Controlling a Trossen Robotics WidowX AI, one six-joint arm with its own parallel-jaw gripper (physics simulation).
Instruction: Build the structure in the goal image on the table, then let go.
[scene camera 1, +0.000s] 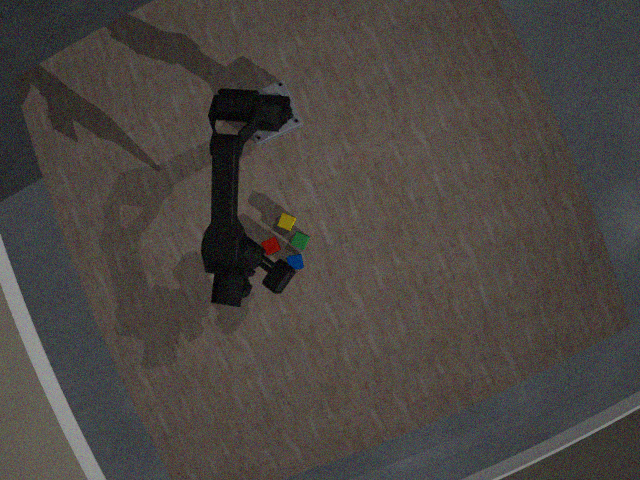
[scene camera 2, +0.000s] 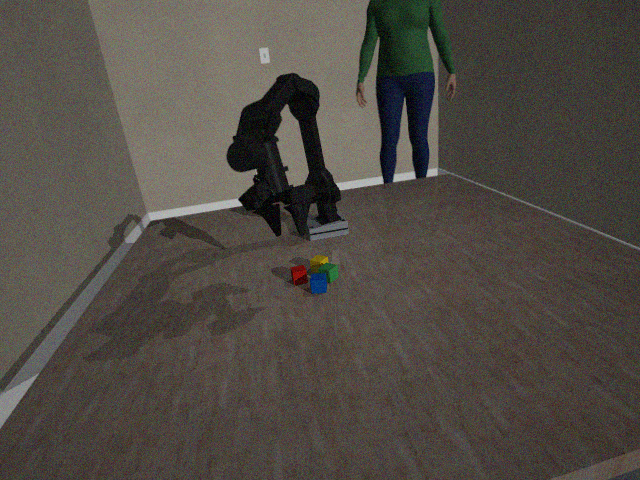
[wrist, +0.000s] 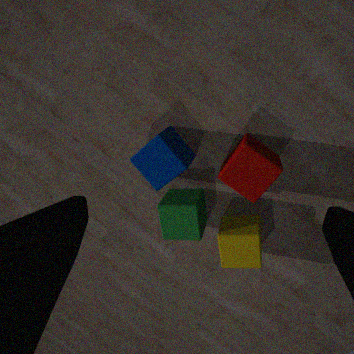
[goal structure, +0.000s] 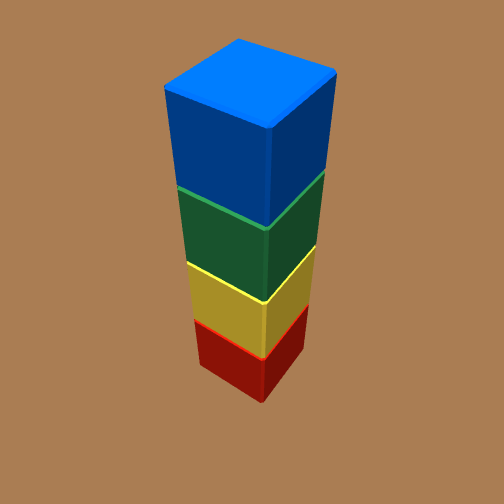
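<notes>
A red cube (scene camera 1: 270, 245) (scene camera 2: 298, 275) (wrist: 250, 169), a blue cube (scene camera 1: 295, 261) (scene camera 2: 318, 283) (wrist: 159, 161), a green cube (scene camera 1: 299, 240) (scene camera 2: 329, 272) (wrist: 181, 220) and a yellow cube (scene camera 1: 286, 221) (scene camera 2: 318, 261) (wrist: 240, 247) stand close together on the table, slightly apart and none stacked. In the wrist view, blue and red are turned relative to green and yellow. My gripper (scene camera 2: 291, 235) (wrist: 208, 213) is open and empty, above table height. In the wrist view its fingers frame the cubes from left and right. Its fingertips are hidden in scene camera 1.
The arm's grey base plate (scene camera 1: 279, 129) (scene camera 2: 328, 229) is on the wood-grained table (scene camera 1: 413, 258) (scene camera 2: 413, 335), on the far side of the cubes in scene camera 2. A person in a green top (scene camera 2: 403, 41) is near the back wall. Arm shadows cross the surface.
</notes>
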